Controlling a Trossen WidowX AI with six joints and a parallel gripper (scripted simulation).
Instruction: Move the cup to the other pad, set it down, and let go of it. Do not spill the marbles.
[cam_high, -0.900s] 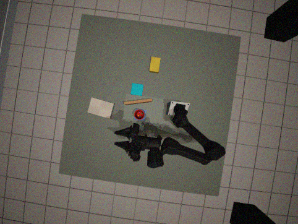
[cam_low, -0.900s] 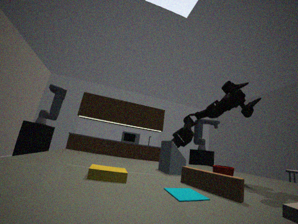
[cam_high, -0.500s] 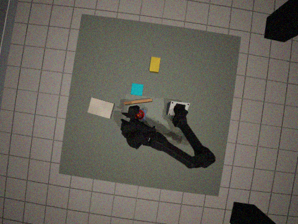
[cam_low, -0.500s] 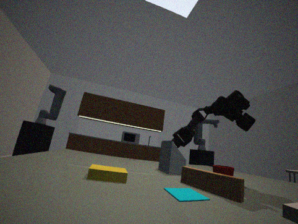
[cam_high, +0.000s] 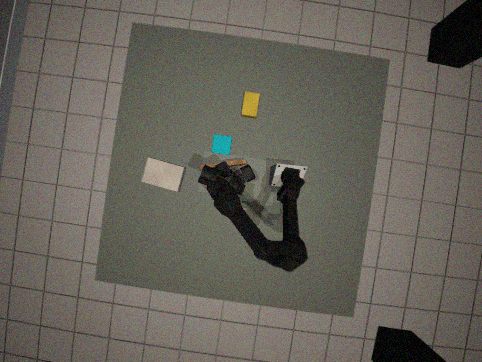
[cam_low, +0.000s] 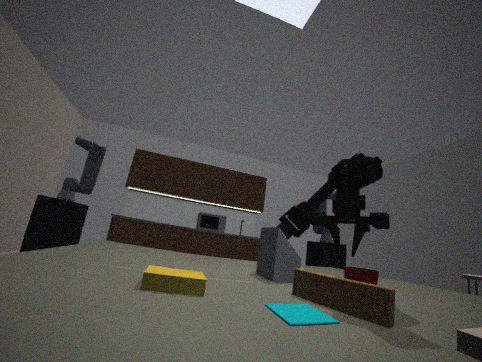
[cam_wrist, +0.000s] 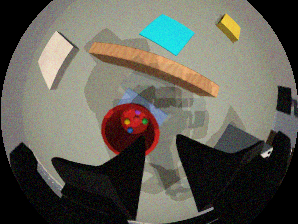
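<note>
Now: the red cup 6 cm below my gripper tip, 3 cm ahead of it and 2 cm to the left of it. Also, from my gripper tip: yellow block (37 cm to the right, 9 cm below, 2 cm behind); then flat cyan pad (16 cm to the right, 11 cm below, 8 cm ahead); then low wooden barrier (8 cm below, 7 cm to the right, 5 cm ahead).
</note>
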